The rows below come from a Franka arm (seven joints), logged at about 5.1 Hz.
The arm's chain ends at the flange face. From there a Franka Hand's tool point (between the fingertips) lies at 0.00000 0.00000 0.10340 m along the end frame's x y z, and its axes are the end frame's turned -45 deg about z.
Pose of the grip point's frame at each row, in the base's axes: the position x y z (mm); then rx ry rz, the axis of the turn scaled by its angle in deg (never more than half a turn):
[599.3, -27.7, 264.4, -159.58, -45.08, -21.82]
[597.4, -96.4, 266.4, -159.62, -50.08, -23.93]
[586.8, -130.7, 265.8, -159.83, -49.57, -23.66]
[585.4, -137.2, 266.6, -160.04, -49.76, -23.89]
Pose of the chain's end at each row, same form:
[580.0, -56.6, 361.8, -160.88, 18.97, -12.71]
[575.8, -123.6, 363.8, -162.24, 14.43, -15.46]
[565.5, -157.8, 363.3, -162.29, 14.97, -15.23]
[563.7, -163.9, 364.1, -162.49, 14.87, -15.58]

